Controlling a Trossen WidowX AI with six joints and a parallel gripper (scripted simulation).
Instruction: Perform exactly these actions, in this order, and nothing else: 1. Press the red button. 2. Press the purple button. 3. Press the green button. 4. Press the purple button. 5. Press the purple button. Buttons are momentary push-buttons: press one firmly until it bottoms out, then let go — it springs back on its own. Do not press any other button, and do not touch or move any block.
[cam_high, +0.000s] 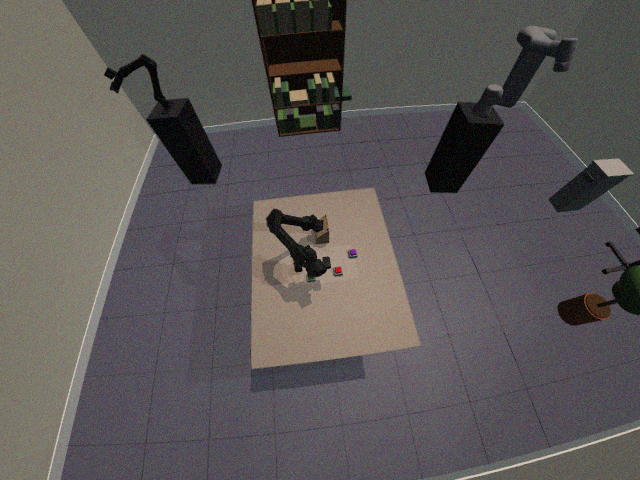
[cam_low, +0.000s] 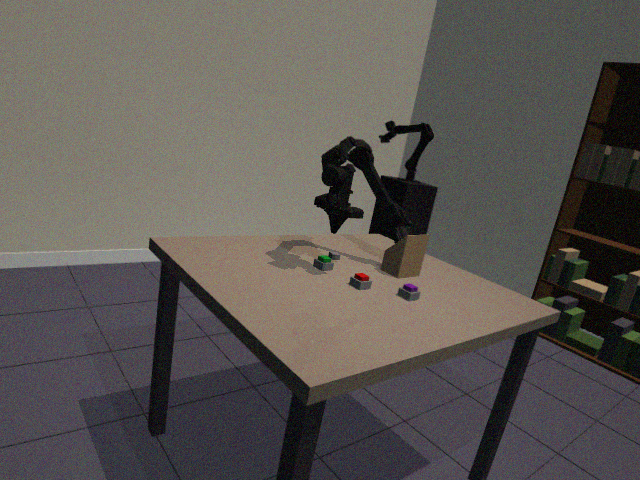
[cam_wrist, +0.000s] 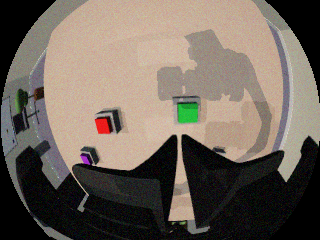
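Right now the green button is 100 mm below my gripper tip and 20 mm to the right of it. Round my gripper tip: small grey block: 120 mm to the right, 120 mm below, 100 mm behind; purple button: 230 mm to the left, 160 mm behind, 100 mm below; red button: 140 mm to the left, 100 mm below, 40 mm behind.
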